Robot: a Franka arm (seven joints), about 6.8 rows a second.
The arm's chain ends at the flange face. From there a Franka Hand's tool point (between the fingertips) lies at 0.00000 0.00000 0.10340 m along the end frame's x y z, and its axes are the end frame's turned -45 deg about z.
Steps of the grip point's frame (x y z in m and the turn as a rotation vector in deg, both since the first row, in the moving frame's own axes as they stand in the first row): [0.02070, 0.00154, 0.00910, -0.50, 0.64, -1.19]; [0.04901, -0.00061, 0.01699, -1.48, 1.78, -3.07]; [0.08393, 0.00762, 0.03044, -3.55, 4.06, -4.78]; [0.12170, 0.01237, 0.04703, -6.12, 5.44, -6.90]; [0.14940, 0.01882, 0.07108, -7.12, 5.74, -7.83]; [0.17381, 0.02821, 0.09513, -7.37, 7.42, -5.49]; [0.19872, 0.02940, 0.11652, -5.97, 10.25, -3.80]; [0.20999, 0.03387, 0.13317, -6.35, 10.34, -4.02]
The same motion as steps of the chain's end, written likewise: [0.01427, -0.01335, 0.00911, 0.10, 0.81, -1.19]; [0.03008, -0.03459, 0.01707, 0.21, 2.31, -3.07]; [0.05508, -0.05291, 0.03090, 0.36, 5.38, -4.78]; [0.08008, -0.07729, 0.04808, -0.48, 8.17, -6.90]; [0.10254, -0.09296, 0.07239, -0.98, 9.09, -7.83]; [0.12411, -0.10199, 0.09685, 0.04, 10.46, -5.49]; [0.14095, -0.11362, 0.11873, 3.03, 11.47, -3.80]; [0.15149, -0.11874, 0.13548, 2.82, 11.80, -4.02]
